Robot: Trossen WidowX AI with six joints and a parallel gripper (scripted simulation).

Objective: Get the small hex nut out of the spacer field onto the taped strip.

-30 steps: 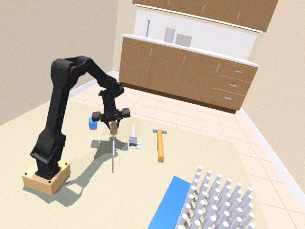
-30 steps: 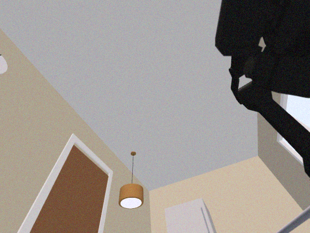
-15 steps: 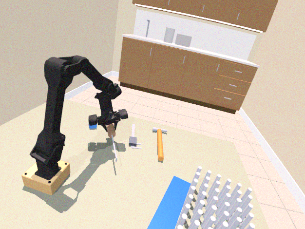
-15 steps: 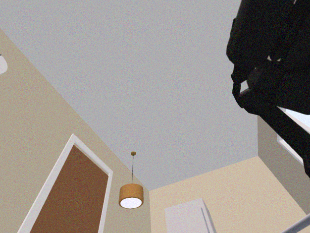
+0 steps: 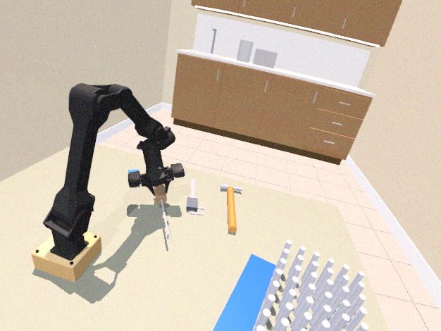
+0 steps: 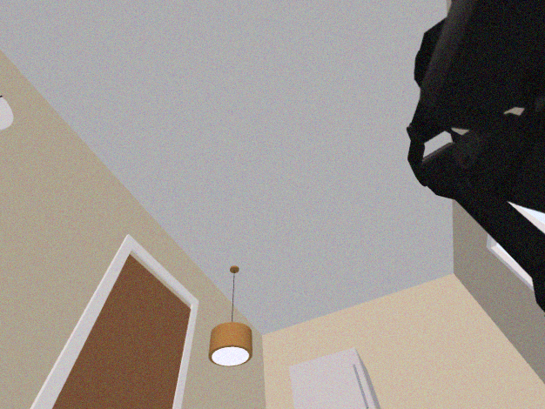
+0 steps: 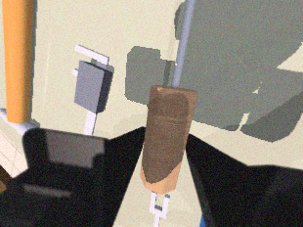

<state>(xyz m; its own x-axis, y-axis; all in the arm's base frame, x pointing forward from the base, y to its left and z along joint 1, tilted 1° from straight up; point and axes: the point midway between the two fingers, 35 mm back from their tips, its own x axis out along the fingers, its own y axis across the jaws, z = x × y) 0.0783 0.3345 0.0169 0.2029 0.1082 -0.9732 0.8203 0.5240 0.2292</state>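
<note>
My gripper tip is now 9 cm to the left of the wooden-handled hook tool and 6 cm short of it. Also, from my gripper tip: hex nut (51 cm ahead, 36 cm to the right, 3 cm below); blue taped strip (37 cm ahead, 29 cm to the right, 4 cm below); small wrench (17 cm to the left, 12 cm behind, 4 cm below).
</note>
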